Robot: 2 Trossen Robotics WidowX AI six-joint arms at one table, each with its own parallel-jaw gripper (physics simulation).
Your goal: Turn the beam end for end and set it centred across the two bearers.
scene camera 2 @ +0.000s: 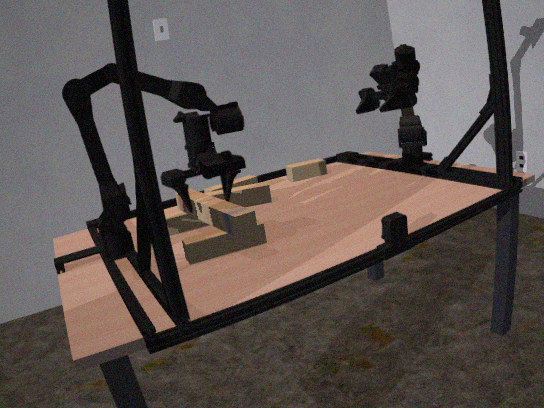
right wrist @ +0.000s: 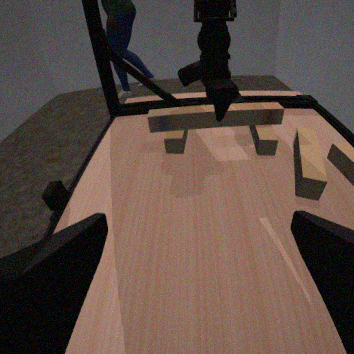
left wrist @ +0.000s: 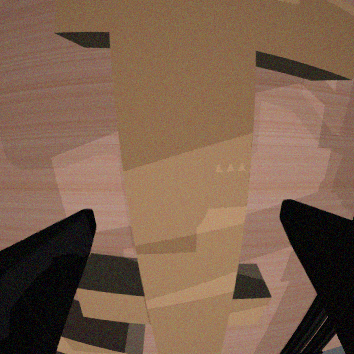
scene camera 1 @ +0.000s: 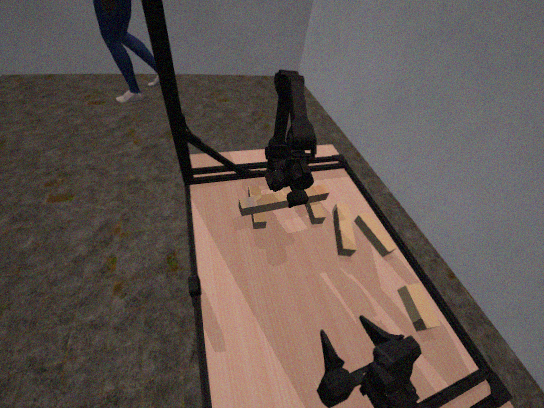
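Pixels of known places: left gripper, fingertip midpoint: (scene camera 2: 209, 207) (right wrist: 215, 112) (left wrist: 188, 214) (scene camera 1: 285, 197); right gripper, fingertip midpoint: (scene camera 2: 368, 111) (right wrist: 201, 222) (scene camera 1: 341, 323); left arm's base, link origin: (scene camera 2: 119, 254); right arm's base, link origin: (scene camera 2: 413, 164).
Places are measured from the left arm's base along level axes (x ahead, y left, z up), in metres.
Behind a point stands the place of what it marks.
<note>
A long wooden beam (scene camera 1: 265, 202) @(y -0.110, x 0.246, z 0.069 m) (scene camera 2: 212, 212) @(y -0.089, x 0.208, z 0.058 m) (left wrist: 185, 125) @(y -0.069, x 0.230, z 0.069 m) (right wrist: 180, 120) @(y -0.116, x 0.253, z 0.050 m) lies across two wooden bearers. One bearer (scene camera 1: 259, 220) @(y -0.138, x 0.286, z 0.025 m) (scene camera 2: 225, 243) @(y -0.148, x 0.202, z 0.005 m) (right wrist: 175, 144) @(y -0.130, x 0.293, z 0.007 m) is under its left part in scene camera 1; the other bearer (scene camera 1: 316, 212) @(y 0.081, x 0.292, z 0.025 m) (left wrist: 110, 304) @(y 0.085, x 0.287, z 0.025 m) (right wrist: 265, 145) @(y 0.081, x 0.316, z 0.008 m) is under its right part. A faint bluish band shows near the beam's left end in the right wrist view. My left gripper (scene camera 1: 296, 196) (scene camera 2: 207, 204) @(y -0.027, x 0.226, z 0.054 m) (left wrist: 188, 214) @(y -0.027, x 0.226, z 0.054 m) is open, pointing down, with its fingertips on either side of the beam, apart from it. My right gripper (scene camera 1: 342, 324) @(y -0.088, x 0.667, z 0.202 m) (scene camera 2: 371, 110) @(y -0.088, x 0.667, z 0.202 m) (right wrist: 201, 222) @(y -0.088, x 0.667, z 0.202 m) is open and empty, far from the beam.
Two loose wooden blocks, one (scene camera 1: 345, 232) @(y 0.147, x 0.399, z 0.031 m) (right wrist: 310, 162) @(y 0.143, x 0.414, z 0.031 m) nearer the bearers and another (scene camera 1: 375, 235) @(y 0.261, x 0.431, z 0.023 m) (right wrist: 345, 157) @(y 0.252, x 0.386, z 0.019 m) beside it, lie to the right in scene camera 1. A third block (scene camera 1: 420, 307) @(y 0.255, x 0.687, z 0.028 m) (scene camera 2: 307, 171) @(y 0.244, x 0.669, z 0.004 m) lies farther off. Black frame bars edge the table (scene camera 2: 280, 240) @(y -0.169, x 0.317, z -0.019 m).
</note>
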